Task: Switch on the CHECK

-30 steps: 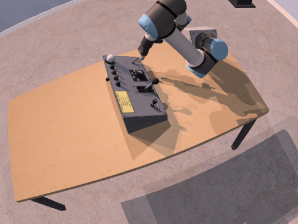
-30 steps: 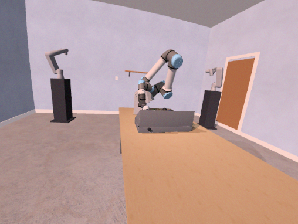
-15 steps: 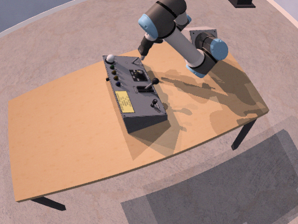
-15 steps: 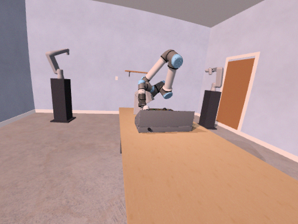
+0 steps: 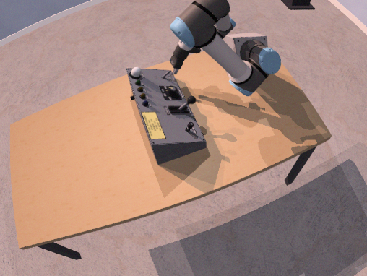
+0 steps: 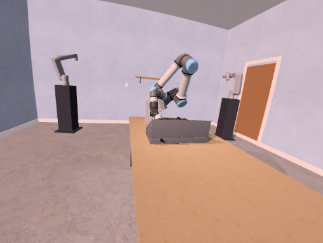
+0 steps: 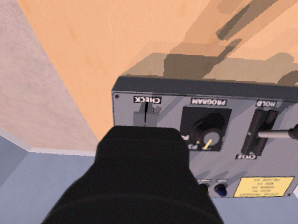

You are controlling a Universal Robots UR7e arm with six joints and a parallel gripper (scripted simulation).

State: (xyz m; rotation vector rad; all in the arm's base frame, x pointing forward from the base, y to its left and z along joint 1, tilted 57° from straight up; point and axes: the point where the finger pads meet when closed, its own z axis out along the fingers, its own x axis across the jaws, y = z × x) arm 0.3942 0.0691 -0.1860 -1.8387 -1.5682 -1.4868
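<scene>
Right now the check toggle is 60 mm ahead of my hand, 10 mm to the left of it and 10 mm below it. Round my hand: rotary selector 60 mm ahead, 120 mm to the left; black-ball lever 240 mm to the left, 10 mm above; grey console 70 mm ahead, 190 mm to the left, 20 mm below.
</scene>
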